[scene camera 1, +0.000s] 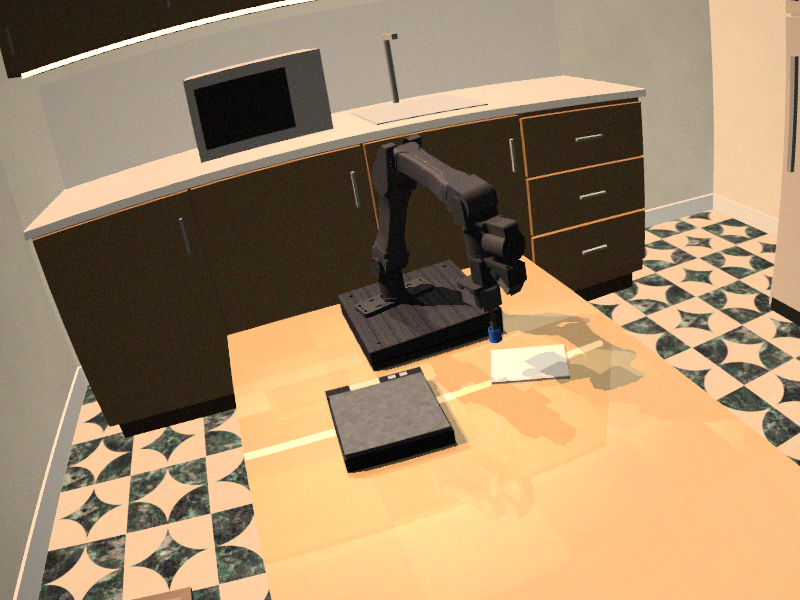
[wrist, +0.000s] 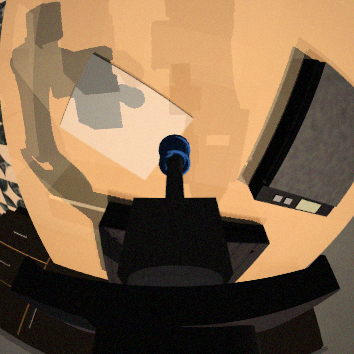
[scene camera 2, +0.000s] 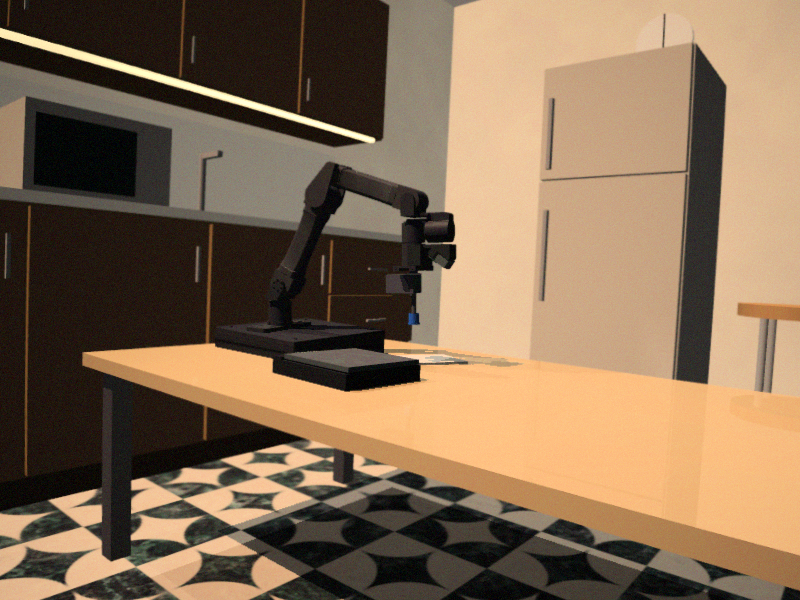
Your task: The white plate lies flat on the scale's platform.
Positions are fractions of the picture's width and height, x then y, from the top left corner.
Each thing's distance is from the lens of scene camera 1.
suction cup (scene camera 1: 0.62,0.56): 1.24 m
dark scale (scene camera 1: 0.49,0.69): 1.17 m
white plate (scene camera 1: 0.66,0.61): 1.34 m
The marked spots on the white plate and the dark scale are 0.33 m apart.
